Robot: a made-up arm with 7 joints. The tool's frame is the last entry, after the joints.
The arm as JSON. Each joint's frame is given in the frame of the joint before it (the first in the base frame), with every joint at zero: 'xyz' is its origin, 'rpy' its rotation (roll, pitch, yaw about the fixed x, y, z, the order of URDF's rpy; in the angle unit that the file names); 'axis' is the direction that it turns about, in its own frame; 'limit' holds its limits. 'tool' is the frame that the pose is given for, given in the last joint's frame.
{
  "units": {
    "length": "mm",
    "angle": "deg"
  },
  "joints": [
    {
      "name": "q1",
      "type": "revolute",
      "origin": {
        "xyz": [
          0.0,
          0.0,
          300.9
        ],
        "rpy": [
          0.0,
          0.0,
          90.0
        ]
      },
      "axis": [
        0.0,
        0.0,
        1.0
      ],
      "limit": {
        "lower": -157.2,
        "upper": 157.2
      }
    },
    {
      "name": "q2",
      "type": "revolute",
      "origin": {
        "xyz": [
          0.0,
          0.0,
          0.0
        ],
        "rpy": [
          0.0,
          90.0,
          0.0
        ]
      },
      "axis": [
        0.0,
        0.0,
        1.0
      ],
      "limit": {
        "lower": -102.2,
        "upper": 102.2
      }
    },
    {
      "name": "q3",
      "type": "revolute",
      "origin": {
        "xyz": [
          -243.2,
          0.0,
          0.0
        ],
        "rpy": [
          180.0,
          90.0,
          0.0
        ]
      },
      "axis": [
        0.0,
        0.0,
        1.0
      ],
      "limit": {
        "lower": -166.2,
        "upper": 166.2
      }
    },
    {
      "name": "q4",
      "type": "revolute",
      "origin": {
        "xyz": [
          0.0,
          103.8,
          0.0
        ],
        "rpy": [
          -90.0,
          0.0,
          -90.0
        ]
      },
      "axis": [
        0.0,
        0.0,
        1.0
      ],
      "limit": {
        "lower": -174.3,
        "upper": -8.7
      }
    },
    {
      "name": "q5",
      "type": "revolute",
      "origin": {
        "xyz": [
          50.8,
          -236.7,
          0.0
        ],
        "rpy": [
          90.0,
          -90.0,
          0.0
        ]
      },
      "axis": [
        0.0,
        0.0,
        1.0
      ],
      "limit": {
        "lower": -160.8,
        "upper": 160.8
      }
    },
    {
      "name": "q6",
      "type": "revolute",
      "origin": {
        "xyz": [
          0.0,
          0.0,
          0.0
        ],
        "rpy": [
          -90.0,
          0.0,
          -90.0
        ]
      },
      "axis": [
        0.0,
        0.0,
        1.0
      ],
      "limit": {
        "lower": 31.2,
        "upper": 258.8
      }
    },
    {
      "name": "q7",
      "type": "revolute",
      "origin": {
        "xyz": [
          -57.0,
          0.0,
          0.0
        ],
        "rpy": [
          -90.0,
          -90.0,
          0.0
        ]
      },
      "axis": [
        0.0,
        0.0,
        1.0
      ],
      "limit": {
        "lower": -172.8,
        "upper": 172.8
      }
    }
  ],
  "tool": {
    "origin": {
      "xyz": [
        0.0,
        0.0,
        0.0
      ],
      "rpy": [
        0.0,
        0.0,
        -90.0
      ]
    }
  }
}
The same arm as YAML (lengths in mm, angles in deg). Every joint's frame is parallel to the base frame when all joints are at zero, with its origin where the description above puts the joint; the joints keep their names.
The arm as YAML. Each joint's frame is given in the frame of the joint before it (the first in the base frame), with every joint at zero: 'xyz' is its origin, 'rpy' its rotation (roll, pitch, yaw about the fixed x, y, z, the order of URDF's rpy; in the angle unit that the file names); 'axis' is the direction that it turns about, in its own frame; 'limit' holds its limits. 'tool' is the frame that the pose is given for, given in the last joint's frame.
units:
  length: mm
  angle: deg
joints:
  - name: q1
    type: revolute
    origin:
      xyz: [0.0, 0.0, 300.9]
      rpy: [0.0, 0.0, 0.0]
    axis: [0.0, 0.0, 1.0]
    limit:
      lower: -157.2
      upper: 157.2
  - name: q2
    type: revolute
    origin:
      xyz: [0.0, 0.0, 0.0]
      rpy: [0.0, 0.0, 0.0]
    axis: [0.0, 1.0, 0.0]
    limit:
      lower: -102.2
      upper: 102.2
  - name: q3
    type: revolute
    origin:
      xyz: [0.0, 0.0, 243.2]
      rpy: [0.0, 0.0, 0.0]
    axis: [0.0, 0.0, 1.0]
    limit:
      lower: -166.2
      upper: 166.2
  - name: q4
    type: revolute
    origin:
      xyz: [103.8, 0.0, 0.0]
      rpy: [0.0, 0.0, 0.0]
    axis: [0.0, -1.0, 0.0]
    limit:
      lower: -174.3
      upper: -8.7
  - name: q5
    type: revolute
    origin:
      xyz: [-50.8, 0.0, 236.7]
      rpy: [0.0, 0.0, 0.0]
    axis: [0.0, 0.0, 1.0]
    limit:
      lower: -160.8
      upper: 160.8
  - name: q6
    type: revolute
    origin:
      xyz: [0.0, 0.0, 0.0]
      rpy: [0.0, 0.0, 0.0]
    axis: [0.0, -1.0, 0.0]
    limit:
      lower: 31.2
      upper: 258.8
  - name: q7
    type: revolute
    origin:
      xyz: [57.0, 0.0, 0.0]
      rpy: [0.0, 0.0, 0.0]
    axis: [0.0, 0.0, -1.0]
    limit:
      lower: -172.8
      upper: 172.8
tool:
  origin:
    xyz: [0.0, 0.0, 0.0]
    rpy: [180.0, 0.0, 0.0]

